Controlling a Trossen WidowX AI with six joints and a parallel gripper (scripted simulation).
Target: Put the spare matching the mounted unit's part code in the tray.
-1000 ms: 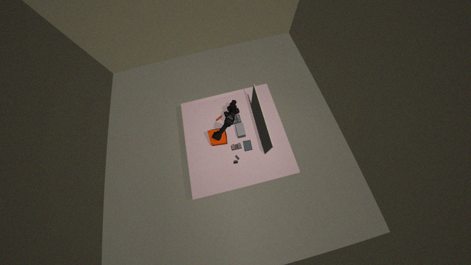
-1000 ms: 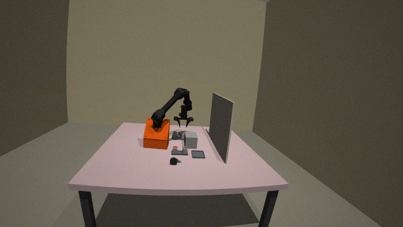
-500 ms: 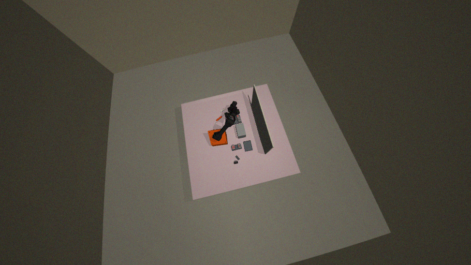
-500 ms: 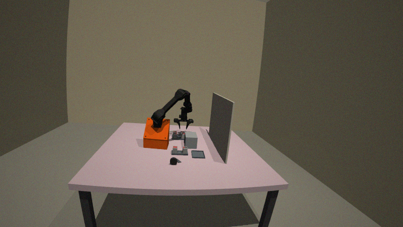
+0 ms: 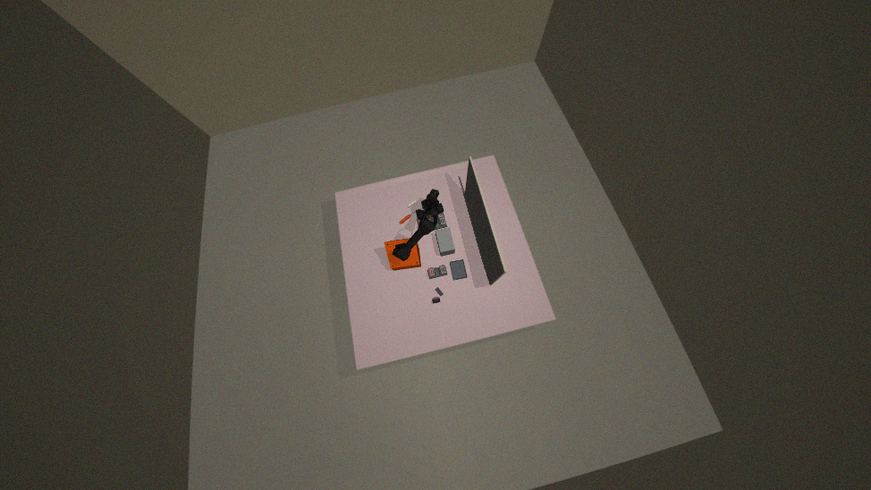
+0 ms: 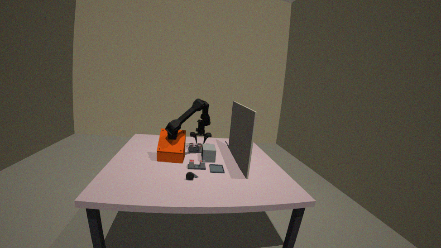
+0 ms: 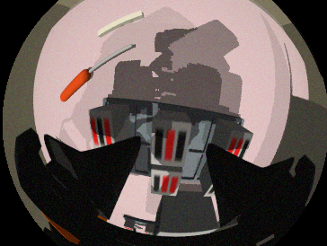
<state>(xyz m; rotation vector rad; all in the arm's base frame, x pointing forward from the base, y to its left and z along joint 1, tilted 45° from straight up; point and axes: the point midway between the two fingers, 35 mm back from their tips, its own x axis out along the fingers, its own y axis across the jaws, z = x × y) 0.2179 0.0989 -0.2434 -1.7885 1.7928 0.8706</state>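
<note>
The flat grey tray lies 12 cm ahead of my gripper tip, 41 cm to the right of it and 5 cm below it. The rest, counted from my gripper tip: tall grey panel: 30 cm ahead, 21 cm to the right, 17 cm above; then mounted unit: 7 cm ahead, 20 cm to the right.
</note>
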